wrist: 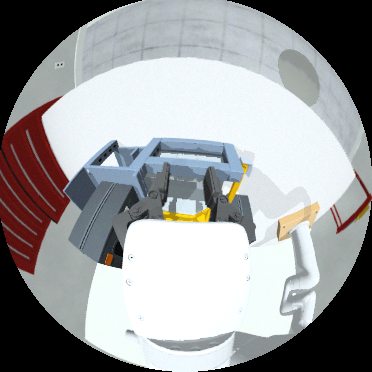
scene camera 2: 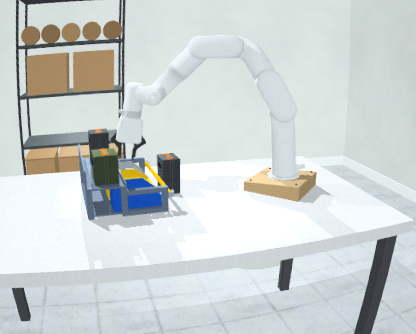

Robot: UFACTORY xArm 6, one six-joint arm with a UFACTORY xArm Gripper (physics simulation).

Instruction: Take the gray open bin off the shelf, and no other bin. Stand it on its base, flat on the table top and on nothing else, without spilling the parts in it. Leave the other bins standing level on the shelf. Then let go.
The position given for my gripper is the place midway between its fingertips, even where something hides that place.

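Observation:
I can see a gray open bin (wrist: 185,194), and a blue bin (scene camera 2: 153,199) is visible to me as well. My own gripper (wrist: 187,171) is in sight too.

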